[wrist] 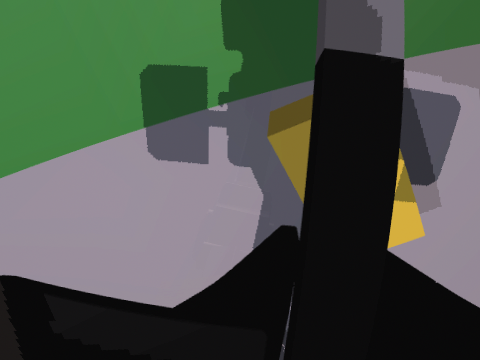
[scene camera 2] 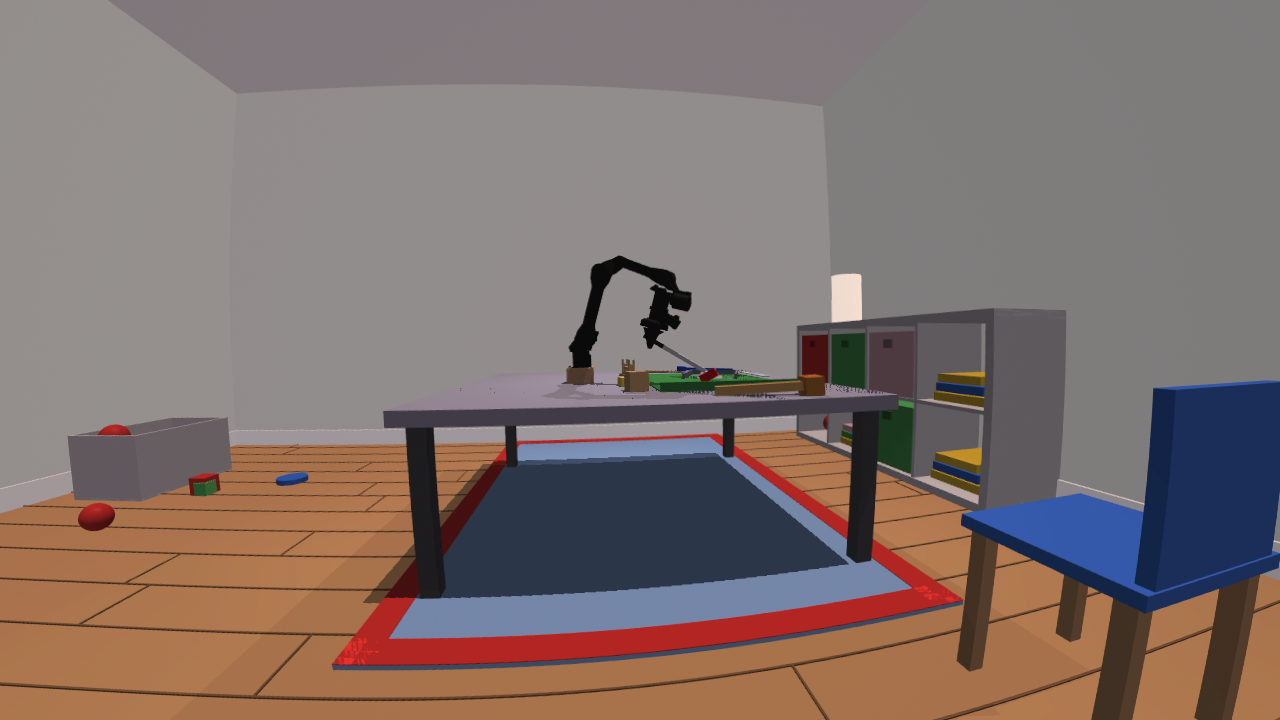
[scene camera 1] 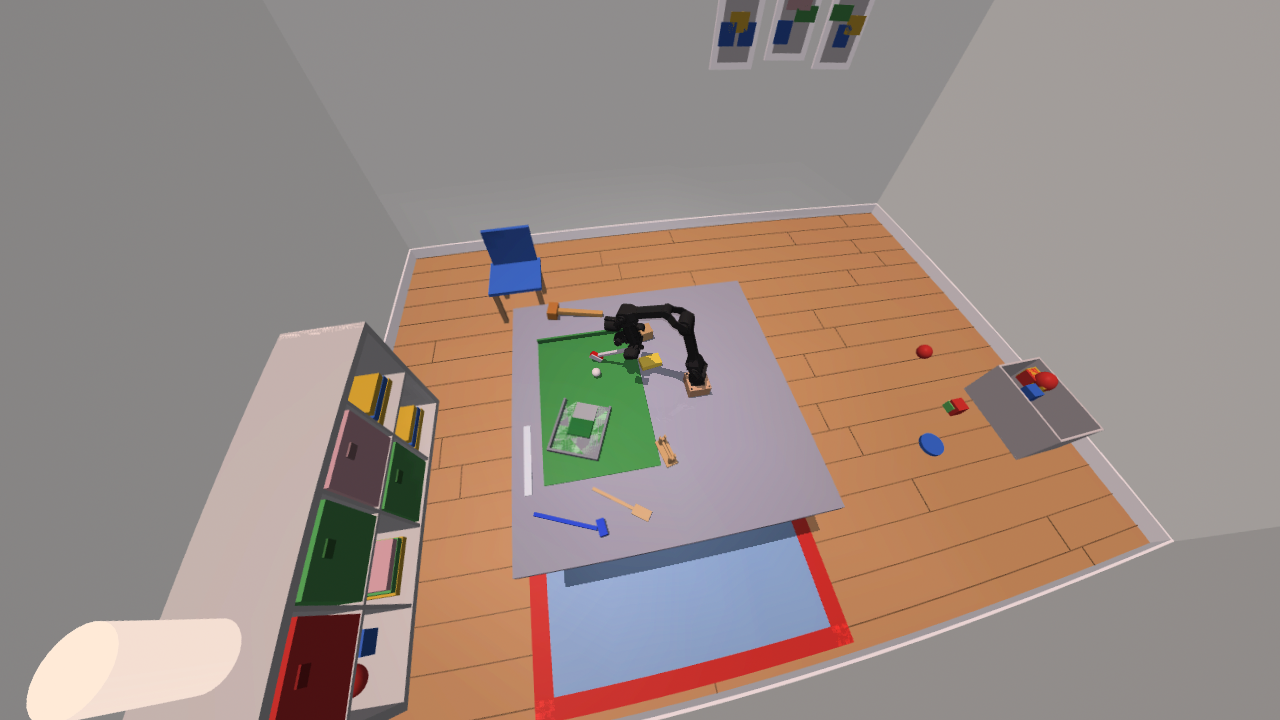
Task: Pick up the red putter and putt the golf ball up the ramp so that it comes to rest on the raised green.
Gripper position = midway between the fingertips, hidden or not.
My gripper [scene camera 2: 649, 348] holds a red putter. Further things: a wooden mallet [scene camera 2: 809, 385], a yellow block [wrist: 289, 127] and a ramp [scene camera 1: 583, 419].
My gripper also shows in the wrist view [wrist: 316, 244]. The wrist view misses the wooden mallet: it is out of frame.
